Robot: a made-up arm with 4 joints. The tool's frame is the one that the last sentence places.
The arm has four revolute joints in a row. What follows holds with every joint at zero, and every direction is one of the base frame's. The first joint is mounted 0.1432 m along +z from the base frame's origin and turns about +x. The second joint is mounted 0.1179 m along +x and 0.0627 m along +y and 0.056 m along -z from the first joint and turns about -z. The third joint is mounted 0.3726 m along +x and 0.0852 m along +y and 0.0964 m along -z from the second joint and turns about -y. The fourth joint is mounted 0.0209 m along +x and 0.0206 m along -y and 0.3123 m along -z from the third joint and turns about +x. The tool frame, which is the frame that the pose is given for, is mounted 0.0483 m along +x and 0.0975 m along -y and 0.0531 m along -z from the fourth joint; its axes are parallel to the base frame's.
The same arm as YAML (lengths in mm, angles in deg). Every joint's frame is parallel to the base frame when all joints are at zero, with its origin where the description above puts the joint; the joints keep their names.
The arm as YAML. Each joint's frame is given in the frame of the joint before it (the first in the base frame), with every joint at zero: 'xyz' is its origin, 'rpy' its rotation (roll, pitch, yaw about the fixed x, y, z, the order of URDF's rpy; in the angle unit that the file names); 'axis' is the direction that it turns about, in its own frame. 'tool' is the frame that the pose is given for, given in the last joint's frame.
units:
  length: mm
  angle: deg
joints:
  - name: joint 1
    type: revolute
    origin:
      xyz: [0.0, 0.0, 143.2]
      rpy: [0.0, 0.0, 0.0]
    axis: [1.0, 0.0, 0.0]
  - name: joint 2
    type: revolute
    origin:
      xyz: [117.9, 62.7, -56.0]
      rpy: [0.0, 0.0, 0.0]
    axis: [0.0, 0.0, -1.0]
  - name: joint 3
    type: revolute
    origin:
      xyz: [372.6, 85.2, -96.4]
      rpy: [0.0, 0.0, 0.0]
    axis: [0.0, -1.0, 0.0]
  - name: joint 4
    type: revolute
    origin:
      xyz: [20.9, -20.6, -312.3]
      rpy: [0.0, 0.0, 0.0]
    axis: [1.0, 0.0, 0.0]
tool:
  origin:
    xyz: [48.3, -97.5, -53.1]
    rpy: [0.0, 0.0, 0.0]

